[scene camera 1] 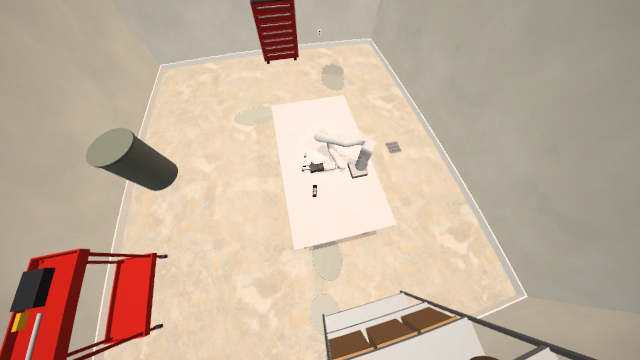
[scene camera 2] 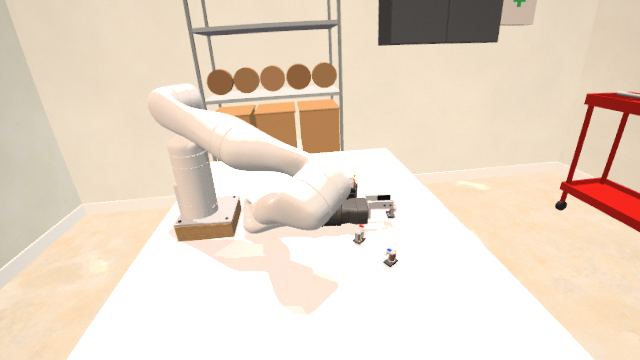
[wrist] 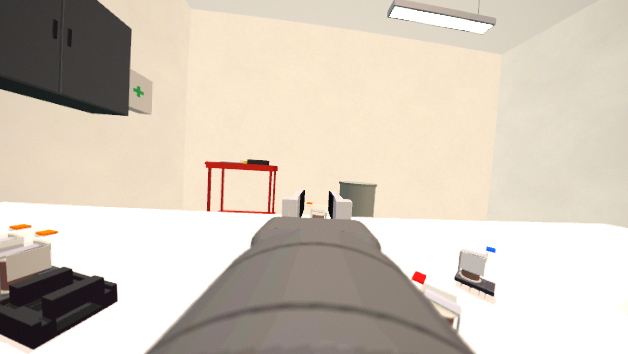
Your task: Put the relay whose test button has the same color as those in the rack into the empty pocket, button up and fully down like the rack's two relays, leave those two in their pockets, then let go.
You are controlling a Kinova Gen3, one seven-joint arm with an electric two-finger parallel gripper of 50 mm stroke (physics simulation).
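Where they show: gripper, fingertip midpoint: (scene camera 1: 302,168) (scene camera 2: 391,201) (wrist: 316,200); arm's base, link origin: (scene camera 1: 360,166) (scene camera 2: 201,210).
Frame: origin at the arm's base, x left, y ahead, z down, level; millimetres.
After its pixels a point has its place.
My gripper (scene camera 1: 303,169) {x -48, y 508, z -20 mm} (scene camera 2: 389,207) {x -48, y 508, z -20 mm} (wrist: 316,200) {x -48, y 508, z -20 mm} points level, low over the table, shut on a relay (scene camera 2: 390,213) {x -61, y 502, z 8 mm} (wrist: 318,213) {x -51, y 499, z -7 mm} with an orange button. That relay looks roughly upright, a little above the table; the wrist hides its lower part in the wrist view. The black rack (scene camera 1: 314,195) (wrist: 75,320) {x 101, y 419, z 48 mm} stands left of the gripper in the wrist view. Two relays with orange buttons, one nearer relay (wrist: 30,261) {x 141, y 427, z 17 mm} and one farther left, sit in it; the empty pocket is at its right end. In scene camera 2 the arm partly hides the rack.
A relay with a red button (scene camera 2: 359,235) {x -131, y 412, z 19 mm} (wrist: 442,301) {x -112, y 403, z 10 mm} stands on the table (scene camera 1: 330,215) {x 379, y 336, z 51 mm} right of the wrist in the wrist view. A blue-button relay (scene camera 2: 391,257) {x -217, y 465, z 20 mm} (wrist: 472,262) {x -192, y 464, z 21 mm} stands farther right. The arm's base (scene camera 2: 207,227) {x -64, y 34, z 15 mm} is at the table's other side.
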